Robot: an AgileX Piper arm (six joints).
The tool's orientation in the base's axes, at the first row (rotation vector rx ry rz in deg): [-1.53 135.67 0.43]
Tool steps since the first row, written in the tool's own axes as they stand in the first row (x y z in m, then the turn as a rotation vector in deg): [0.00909 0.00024 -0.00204 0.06 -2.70 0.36]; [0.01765 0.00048 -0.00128 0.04 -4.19 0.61]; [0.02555 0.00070 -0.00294 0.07 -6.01 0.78]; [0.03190 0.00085 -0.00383 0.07 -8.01 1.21]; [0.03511 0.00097 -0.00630 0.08 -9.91 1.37]
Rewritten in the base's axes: [-0.00793 0.00006 -0.00489 0.27 -2.70 -0.29]; [-0.01353 0.00016 -0.01142 0.49 -4.18 -0.45]; [-0.02034 0.00022 -0.01575 0.62 -6.00 -0.59]; [-0.02551 0.00025 -0.01955 0.97 -7.99 -0.90]; [-0.02953 0.00028 -0.02003 1.11 -9.89 -1.01]
